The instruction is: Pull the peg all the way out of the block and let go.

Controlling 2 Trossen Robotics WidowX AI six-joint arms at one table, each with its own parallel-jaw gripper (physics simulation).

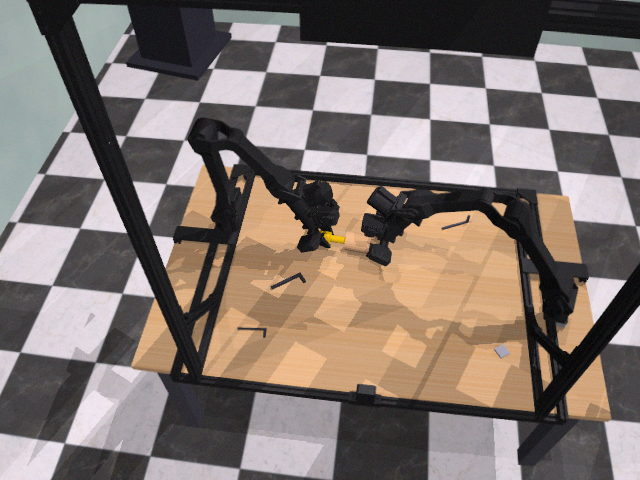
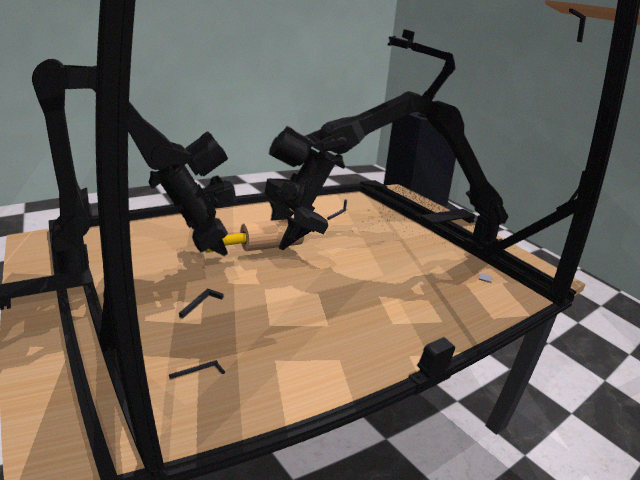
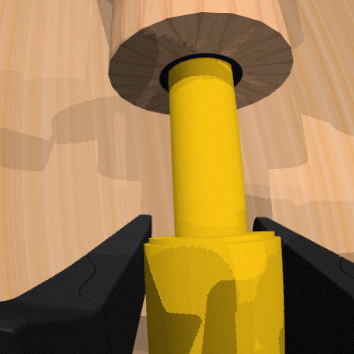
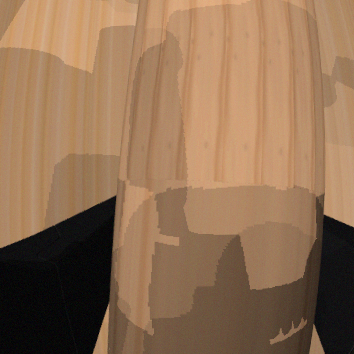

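Pixels of known places: left gripper, fingertip midpoint: (image 1: 331, 242) (image 2: 223, 250) (image 3: 202, 227); right gripper, fingertip midpoint: (image 1: 368, 248) (image 2: 274, 243) (image 4: 207, 211); left arm's base at its link origin: (image 1: 227, 225) (image 2: 71, 269); right arm's base at its link origin: (image 1: 555, 311) (image 2: 484, 238).
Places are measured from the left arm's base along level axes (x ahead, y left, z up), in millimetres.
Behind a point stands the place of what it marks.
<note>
The yellow peg (image 1: 337, 239) @(x 341, y 24, z 31 mm) (image 2: 235, 239) @(x 344, y 21, z 27 mm) (image 3: 207, 160) @(x 337, y 31, z 33 mm) has a thick handle and a thinner shaft. The shaft's far end is inside the dark-rimmed hole of the wooden block (image 1: 355, 241) @(x 396, y 19, z 48 mm) (image 2: 258, 237) @(x 387, y 7, z 34 mm) (image 3: 132, 65) @(x 364, y 52, z 32 mm) (image 4: 220, 125) @(x 417, y 31, z 53 mm), a round cylinder lying on its side; how deep it sits is hidden. My left gripper (image 1: 321, 240) @(x 321, y 28, z 2 mm) (image 2: 217, 248) @(x 321, y 28, z 2 mm) (image 3: 202, 227) @(x 321, y 28, z 2 mm) is shut on the peg's handle, a finger on each side. My right gripper (image 1: 374, 248) @(x 434, y 37, z 4 mm) (image 2: 289, 240) (image 4: 207, 211) @(x 434, y 37, z 4 mm) is shut on the block, with fingers on both sides of it.
Three black L-shaped keys lie about: one near the left gripper (image 1: 287, 281) (image 2: 199, 303), one nearer the front (image 1: 253, 329) @(x 203, y -304, z -15 mm) (image 2: 196, 369) @(x 202, y -304, z -15 mm), one behind the right arm (image 1: 456, 223) (image 2: 338, 212). A small grey tile (image 1: 501, 351) @(x 849, y -174, z -16 mm) (image 2: 484, 277) @(x 847, y -172, z -16 mm) lies at the right. Black frame rails border the table.
</note>
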